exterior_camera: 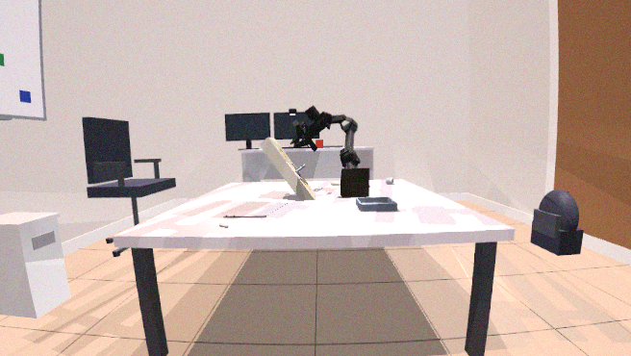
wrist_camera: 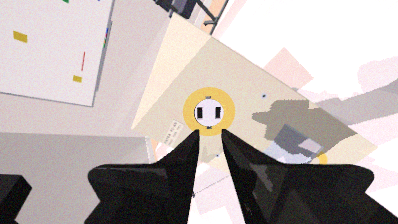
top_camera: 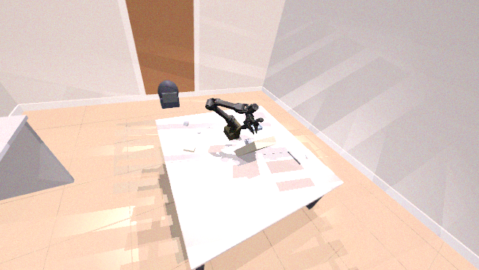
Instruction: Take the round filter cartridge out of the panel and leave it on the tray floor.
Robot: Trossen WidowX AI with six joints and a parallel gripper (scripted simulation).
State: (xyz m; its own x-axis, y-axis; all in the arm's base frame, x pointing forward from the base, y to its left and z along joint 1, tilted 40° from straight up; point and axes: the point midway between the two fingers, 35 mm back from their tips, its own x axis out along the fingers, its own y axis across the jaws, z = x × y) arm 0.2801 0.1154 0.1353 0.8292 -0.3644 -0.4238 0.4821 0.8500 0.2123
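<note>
The round filter cartridge lies 60 mm ahead of my gripper tip and 50 mm below it. The rest, counted from my gripper tip: grey tray (380 mm behind, 280 mm to the left, 260 mm below); beige service panel (20 mm ahead, 120 mm below).
</note>
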